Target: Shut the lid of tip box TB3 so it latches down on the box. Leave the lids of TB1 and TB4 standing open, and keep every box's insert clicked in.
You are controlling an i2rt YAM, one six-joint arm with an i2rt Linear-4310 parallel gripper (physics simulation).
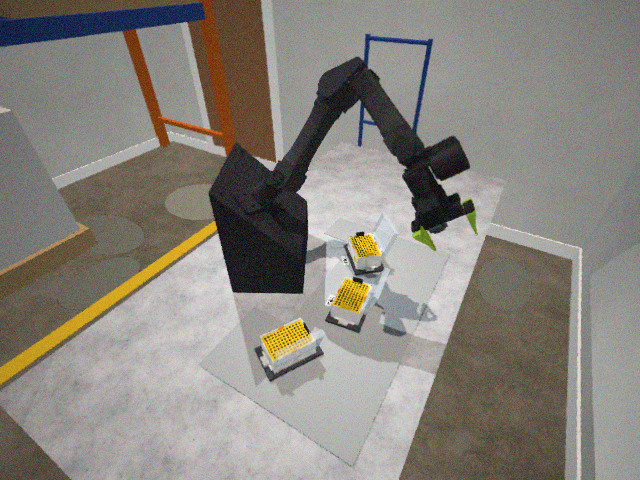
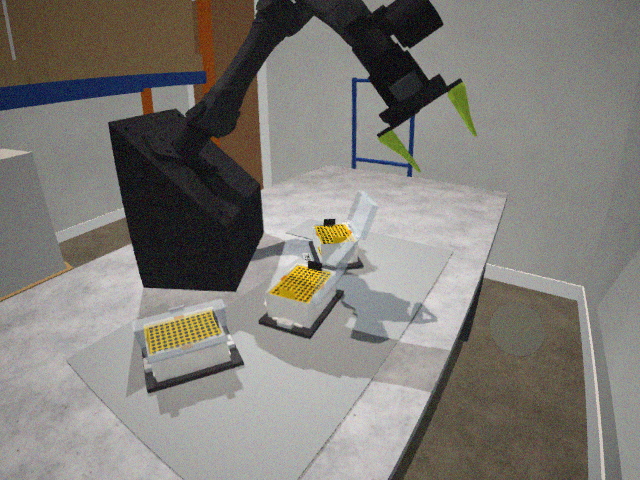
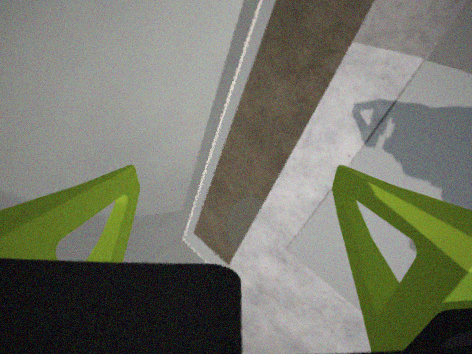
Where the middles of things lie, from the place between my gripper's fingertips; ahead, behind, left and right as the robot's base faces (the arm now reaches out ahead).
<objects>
My hand is 24 cm past the yellow insert (image 1: 279, 339), 33 cm to the left of it and 24 cm above it.
</objects>
